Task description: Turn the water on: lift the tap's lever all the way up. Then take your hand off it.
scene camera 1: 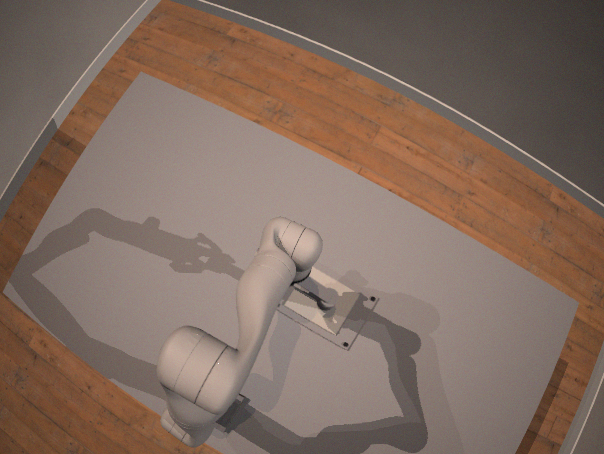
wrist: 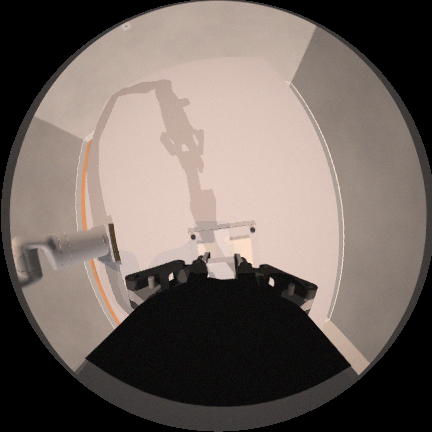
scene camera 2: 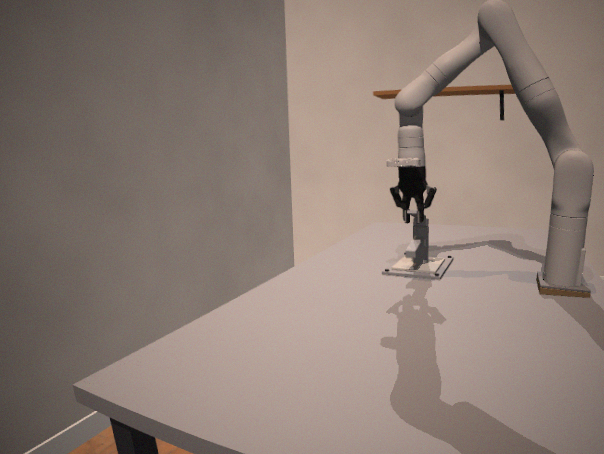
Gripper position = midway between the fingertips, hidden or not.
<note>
In view: my gripper (scene camera 2: 413,223) and a base plate (scene camera 1: 347,332).
My gripper shows as well in the wrist view (wrist: 221,259).
</note>
